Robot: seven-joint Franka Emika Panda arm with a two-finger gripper.
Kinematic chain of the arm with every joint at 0, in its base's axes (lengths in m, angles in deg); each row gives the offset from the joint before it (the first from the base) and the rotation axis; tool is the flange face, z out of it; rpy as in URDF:
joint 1: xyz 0 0 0.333 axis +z
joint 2: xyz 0 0 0 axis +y
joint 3: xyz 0 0 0.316 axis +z
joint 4: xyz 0.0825 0 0 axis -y
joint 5: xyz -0.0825 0 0.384 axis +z
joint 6: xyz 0 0 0 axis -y
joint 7: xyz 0.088 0 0 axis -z
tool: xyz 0 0 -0.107 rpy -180 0 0
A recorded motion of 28 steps. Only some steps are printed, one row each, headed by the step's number.
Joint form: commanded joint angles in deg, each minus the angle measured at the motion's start. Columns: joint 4, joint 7, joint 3, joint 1, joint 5, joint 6, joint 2.
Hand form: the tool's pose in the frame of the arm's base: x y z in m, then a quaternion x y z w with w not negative. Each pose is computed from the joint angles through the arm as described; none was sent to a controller.
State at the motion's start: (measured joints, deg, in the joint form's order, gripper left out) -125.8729 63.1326 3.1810 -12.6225 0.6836 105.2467 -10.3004
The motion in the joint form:
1: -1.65 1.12 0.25 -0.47 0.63 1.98 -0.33
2: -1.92 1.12 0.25 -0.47 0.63 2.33 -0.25
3: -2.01 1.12 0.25 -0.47 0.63 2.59 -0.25
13: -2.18 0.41 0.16 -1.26 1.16 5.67 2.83
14: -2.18 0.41 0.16 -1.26 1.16 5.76 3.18
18: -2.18 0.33 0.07 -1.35 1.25 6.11 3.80
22: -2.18 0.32 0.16 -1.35 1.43 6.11 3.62
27: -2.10 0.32 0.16 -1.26 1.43 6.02 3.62
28: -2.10 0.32 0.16 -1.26 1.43 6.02 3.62
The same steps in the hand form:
1: 0.4651 -0.0767 0.4383 0.79304 -0.60328 -0.07735 0.03410
2: 0.4650 -0.0767 0.4359 0.79301 -0.60332 -0.07736 0.03409
3: 0.4652 -0.0768 0.4355 0.79309 -0.60341 -0.07604 0.03343
13: 0.4744 -0.0857 0.4123 0.79073 -0.60624 -0.08025 0.02802
14: 0.4751 -0.0858 0.4095 0.79056 -0.60614 -0.08234 0.02889
18: 0.4763 -0.0876 0.4047 0.78961 -0.60702 -0.08495 0.02881
22: 0.4763 -0.0866 0.4062 0.78981 -0.60696 -0.08408 0.02706
27: 0.4766 -0.0858 0.4067 0.79030 -0.60631 -0.08415 0.02715
28: 0.4766 -0.0858 0.4067 0.79030 -0.60631 -0.08415 0.02715

